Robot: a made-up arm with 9 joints. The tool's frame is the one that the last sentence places.
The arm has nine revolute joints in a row. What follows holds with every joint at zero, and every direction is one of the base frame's.
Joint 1 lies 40 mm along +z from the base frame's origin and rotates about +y.
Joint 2 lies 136 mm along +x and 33 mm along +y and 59 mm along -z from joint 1 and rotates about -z.
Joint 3 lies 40 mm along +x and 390 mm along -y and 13 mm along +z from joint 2 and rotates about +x.
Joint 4 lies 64 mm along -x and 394 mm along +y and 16 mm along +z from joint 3 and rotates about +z.
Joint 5 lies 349 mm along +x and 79 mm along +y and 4 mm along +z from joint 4 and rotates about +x.
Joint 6 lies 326 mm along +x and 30 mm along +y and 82 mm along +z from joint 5 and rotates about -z.
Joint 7 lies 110 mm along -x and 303 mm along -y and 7 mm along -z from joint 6 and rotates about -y.
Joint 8 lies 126 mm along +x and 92 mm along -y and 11 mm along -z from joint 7 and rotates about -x.
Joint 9 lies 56 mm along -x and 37 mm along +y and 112 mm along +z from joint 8 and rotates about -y.
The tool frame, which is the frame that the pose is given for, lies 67 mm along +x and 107 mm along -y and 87 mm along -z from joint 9; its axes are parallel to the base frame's.
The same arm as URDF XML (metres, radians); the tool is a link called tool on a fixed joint. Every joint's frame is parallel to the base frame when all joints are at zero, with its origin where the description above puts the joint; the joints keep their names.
<robot name="arm">
<link name="base"/>
<link name="link1"/>
<link name="link2"/>
<link name="link3"/>
<link name="link4"/>
<link name="link5"/>
<link name="link6"/>
<link name="link7"/>
<link name="link8"/>
<link name="link9"/>
<link name="tool"/>
<joint name="joint 1" type="continuous"><parent link="base"/><child link="link1"/><origin xyz="0 0 0.04" rpy="0 0 0"/><axis xyz="0 1 0"/></joint>
<joint name="joint 2" type="continuous"><parent link="link1"/><child link="link2"/><origin xyz="0.136 0.033 -0.059" rpy="0 0 0"/><axis xyz="0 0 -1"/></joint>
<joint name="joint 3" type="continuous"><parent link="link2"/><child link="link3"/><origin xyz="0.04 -0.39 0.013" rpy="0 0 0"/><axis xyz="1 0 0"/></joint>
<joint name="joint 4" type="continuous"><parent link="link3"/><child link="link4"/><origin xyz="-0.064 0.394 0.016" rpy="0 0 0"/><axis xyz="0 0 1"/></joint>
<joint name="joint 5" type="continuous"><parent link="link4"/><child link="link5"/><origin xyz="0.349 0.079 0.004" rpy="0 0 0"/><axis xyz="1 0 0"/></joint>
<joint name="joint 6" type="continuous"><parent link="link5"/><child link="link6"/><origin xyz="0.326 0.03 0.082" rpy="0 0 0"/><axis xyz="0 0 -1"/></joint>
<joint name="joint 7" type="continuous"><parent link="link6"/><child link="link7"/><origin xyz="-0.11 -0.303 -0.007" rpy="0 0 0"/><axis xyz="0 -1 0"/></joint>
<joint name="joint 8" type="continuous"><parent link="link7"/><child link="link8"/><origin xyz="0.126 -0.092 -0.011" rpy="0 0 0"/><axis xyz="-1 0 0"/></joint>
<joint name="joint 9" type="continuous"><parent link="link8"/><child link="link9"/><origin xyz="-0.056 0.037 0.112" rpy="0 0 0"/><axis xyz="0 -1 0"/></joint>
<joint name="tool_fixed" type="fixed"><parent link="link9"/><child link="tool"/><origin xyz="0.067 -0.107 -0.087" rpy="0 0 0"/></joint>
</robot>

